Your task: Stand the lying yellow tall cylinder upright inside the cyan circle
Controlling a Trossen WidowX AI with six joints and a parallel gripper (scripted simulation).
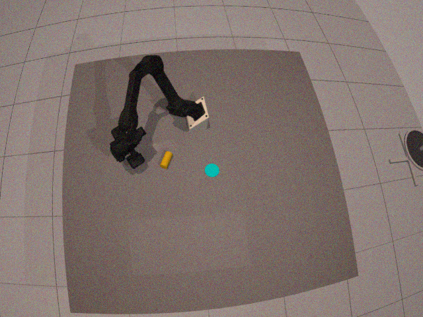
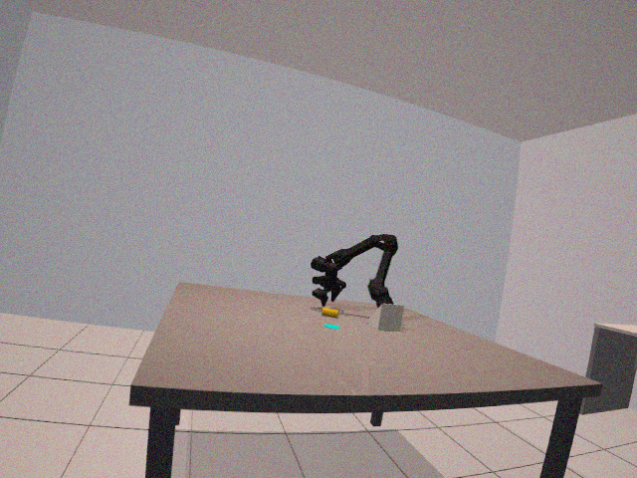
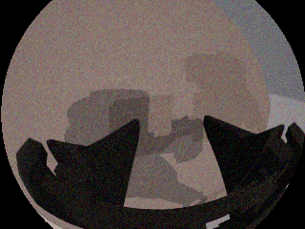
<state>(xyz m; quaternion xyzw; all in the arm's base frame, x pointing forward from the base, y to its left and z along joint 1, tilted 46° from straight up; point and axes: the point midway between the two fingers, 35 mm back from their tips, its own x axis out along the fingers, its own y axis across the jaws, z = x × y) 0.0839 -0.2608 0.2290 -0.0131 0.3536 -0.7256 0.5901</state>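
Right now the yellow tall cylinder is 8 cm ahead of my gripper tip, 18 cm to the left of it and 1 cm below it. The rest, counted from my gripper tip: cyan circle: 17 cm ahead, 35 cm to the left, 2 cm below.
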